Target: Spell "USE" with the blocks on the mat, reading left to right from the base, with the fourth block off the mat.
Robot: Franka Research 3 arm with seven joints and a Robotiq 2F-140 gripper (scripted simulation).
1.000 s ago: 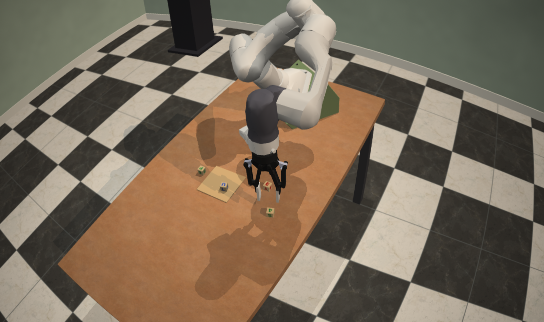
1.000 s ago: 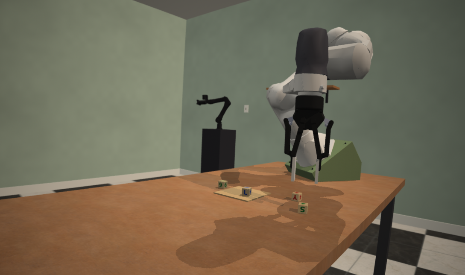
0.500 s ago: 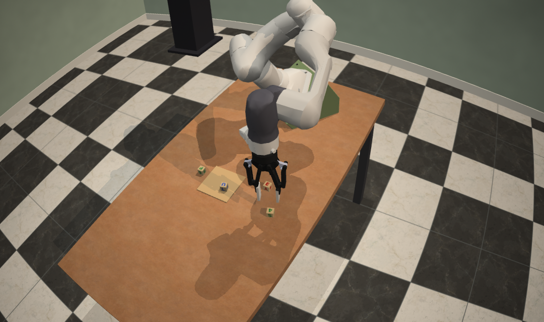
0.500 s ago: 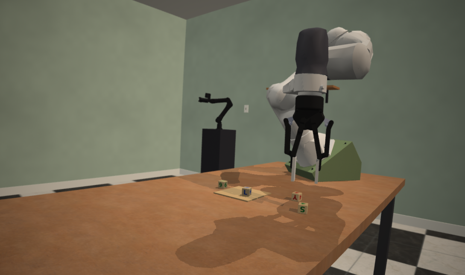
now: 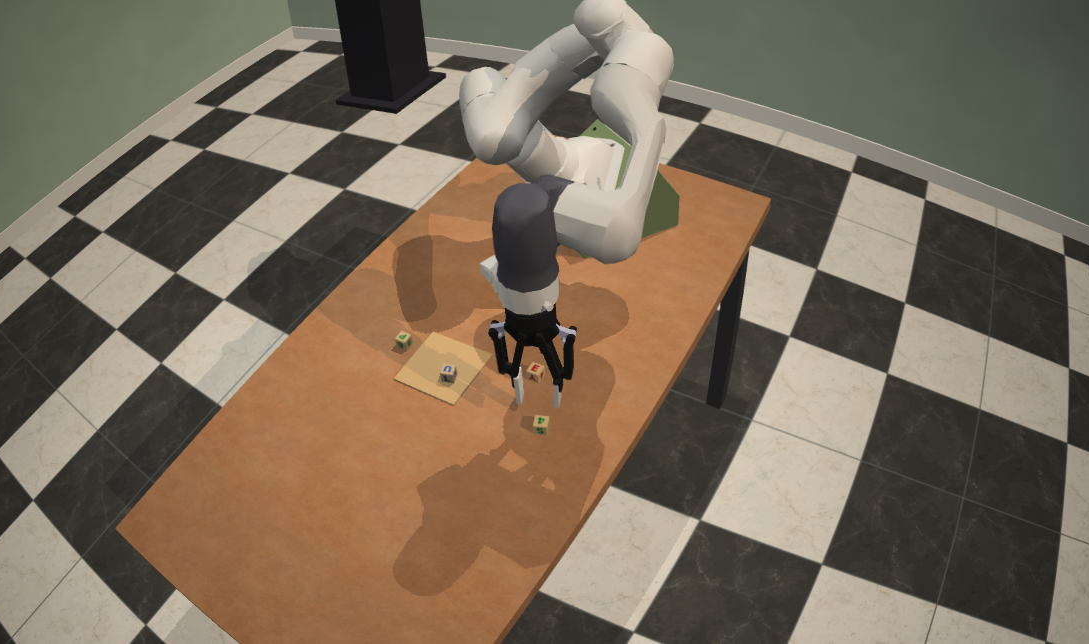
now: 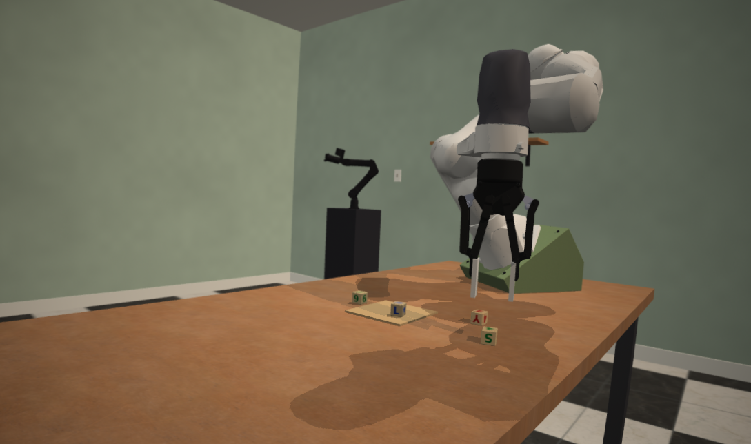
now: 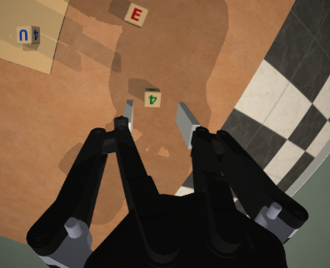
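My hand is 100 mm above the S block. Also, from my hand: U block (20 mm behind, 210 mm to the right, 90 mm below); then E block (100 mm behind, 70 mm to the right, 100 mm below); then mat (40 mm behind, 240 mm to the right, 110 mm below).
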